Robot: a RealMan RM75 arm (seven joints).
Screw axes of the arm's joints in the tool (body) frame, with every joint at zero. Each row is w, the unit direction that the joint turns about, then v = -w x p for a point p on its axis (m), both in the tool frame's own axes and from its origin. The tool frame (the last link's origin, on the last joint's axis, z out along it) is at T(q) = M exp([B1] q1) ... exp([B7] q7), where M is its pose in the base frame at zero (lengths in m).
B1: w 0 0 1 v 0 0 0
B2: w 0 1 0 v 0.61 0 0
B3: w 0 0 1 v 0 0 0
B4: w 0 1 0 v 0.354 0 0
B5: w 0 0 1 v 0 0 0
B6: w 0 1 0 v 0.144 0 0
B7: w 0 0 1 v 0 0 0
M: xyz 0 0 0.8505 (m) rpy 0 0 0 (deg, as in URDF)
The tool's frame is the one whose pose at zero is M.
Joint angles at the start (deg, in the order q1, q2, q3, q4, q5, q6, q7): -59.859, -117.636, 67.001, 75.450, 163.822, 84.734, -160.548
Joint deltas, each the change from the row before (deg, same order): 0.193, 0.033, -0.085, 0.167, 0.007, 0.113, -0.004; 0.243, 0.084, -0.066, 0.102, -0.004, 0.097, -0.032; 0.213, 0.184, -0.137, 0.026, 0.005, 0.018, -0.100; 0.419, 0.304, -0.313, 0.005, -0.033, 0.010, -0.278; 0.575, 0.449, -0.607, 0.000, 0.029, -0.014, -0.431; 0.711, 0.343, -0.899, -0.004, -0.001, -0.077, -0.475; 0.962, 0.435, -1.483, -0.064, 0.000, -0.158, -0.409; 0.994, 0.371, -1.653, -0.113, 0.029, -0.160, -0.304
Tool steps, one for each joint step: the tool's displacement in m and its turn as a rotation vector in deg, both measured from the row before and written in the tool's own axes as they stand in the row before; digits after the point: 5 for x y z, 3 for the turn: -0.00109, -0.00100, -0.00030, 0.057, -0.060, -0.177; -0.00153, -0.00145, -0.00009, 0.088, -0.135, -0.244; -0.00132, -0.00239, -0.00027, 0.193, -0.079, -0.380; -0.00269, -0.00434, -0.00024, 0.277, -0.151, -0.884; -0.00370, -0.00695, -0.00061, 0.482, -0.149, -1.423; -0.00458, -0.00758, -0.00025, 0.369, -0.099, -1.837; -0.00625, -0.01104, -0.00039, 0.475, -0.050, -2.512; -0.00661, -0.01148, -0.00021, 0.445, -0.074, -2.592
